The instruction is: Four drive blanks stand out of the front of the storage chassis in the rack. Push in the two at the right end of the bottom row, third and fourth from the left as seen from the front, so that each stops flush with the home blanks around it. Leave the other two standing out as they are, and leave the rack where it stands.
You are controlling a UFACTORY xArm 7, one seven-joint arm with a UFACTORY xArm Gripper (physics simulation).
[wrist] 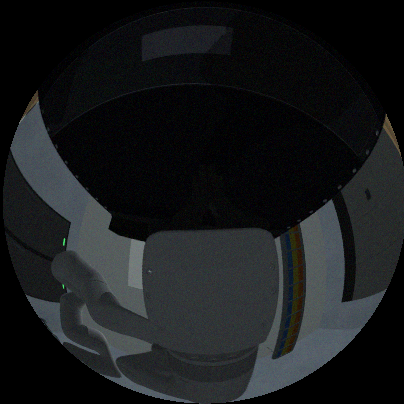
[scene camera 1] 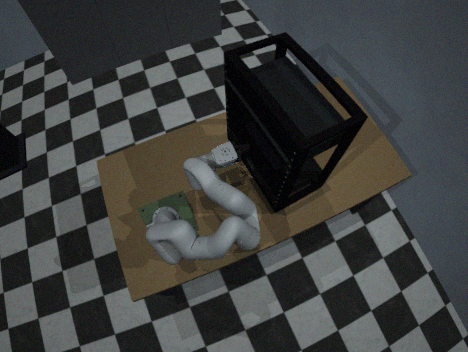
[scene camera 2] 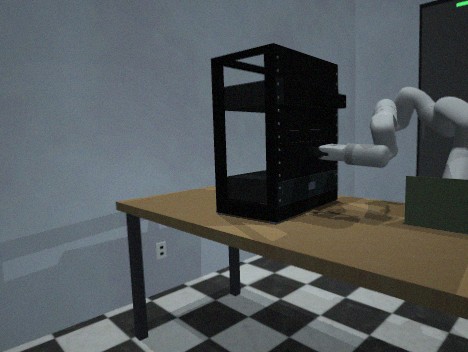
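Where they show: gripper, fingertip midpoint: [wrist: 206,172] [scene camera 1: 249,146] [scene camera 2: 308,151]; arm's base, origin of the base link: [scene camera 1: 165,218] [scene camera 2: 452,198].
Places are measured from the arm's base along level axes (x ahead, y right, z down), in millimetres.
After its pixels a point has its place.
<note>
The rack [scene camera 1: 324,77] @[z -523, x 749, y -59 mm] [scene camera 2: 271,125] @[z -253, x 481, y -332 mm] [wrist: 360,161] @[z -60, x 466, y -313 mm] stands upright on the table, a tall black frame with dark units in it. Its front is nearly black in every view. The storage chassis, its home blanks and the four drive blanks cannot be told apart there, so how far each blank stands out is not readable. My gripper [scene camera 1: 244,148] @[z -154, x 478, y -102 mm] [scene camera 2: 322,153] [wrist: 206,172] @[z -154, x 478, y -102 mm] is shut, with its fingers pointing at the rack front, below mid-height. The fingertips are very close to the front; whether they touch a blank is hidden in the dark.
A dark block [scene camera 2: 342,101] @[z -354, x 442, y 104 mm] juts from the rack's front, higher up than the gripper. A dark grey unit with a pale label [scene camera 2: 312,186] @[z -10, x 480, y -74 mm] [wrist: 187,41] sits low in the rack. The arm's green base plate [scene camera 1: 184,200] @[z -37, x 116, y -32 mm] is on the wooden table [scene camera 1: 150,150] @[z 91, x 40, y -450 mm] [scene camera 2: 175,200] @[z 92, x 1148, y -274 mm].
</note>
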